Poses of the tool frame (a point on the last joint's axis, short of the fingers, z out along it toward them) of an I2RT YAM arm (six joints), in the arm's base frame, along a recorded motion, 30 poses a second.
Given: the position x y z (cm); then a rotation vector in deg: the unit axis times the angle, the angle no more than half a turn.
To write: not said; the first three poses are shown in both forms.
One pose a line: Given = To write
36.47 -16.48 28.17 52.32 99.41 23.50 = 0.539 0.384 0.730 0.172 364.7 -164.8 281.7
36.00 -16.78 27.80 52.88 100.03 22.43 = 0.535 0.387 0.733 0.164 360.0 -167.8 278.0
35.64 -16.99 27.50 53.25 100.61 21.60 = 0.531 0.389 0.736 0.158 356.4 -169.9 275.0
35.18 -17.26 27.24 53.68 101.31 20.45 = 0.526 0.392 0.740 0.149 351.8 -172.6 272.4
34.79 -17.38 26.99 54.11 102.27 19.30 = 0.520 0.394 0.745 0.141 347.9 -173.8 269.9
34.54 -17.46 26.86 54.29 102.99 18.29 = 0.516 0.395 0.748 0.133 345.4 -174.6 268.6
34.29 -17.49 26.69 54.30 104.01 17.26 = 0.511 0.394 0.754 0.125 342.9 -174.9 266.9
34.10 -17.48 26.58 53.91 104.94 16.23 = 0.507 0.390 0.760 0.117 341.0 -174.8 265.8
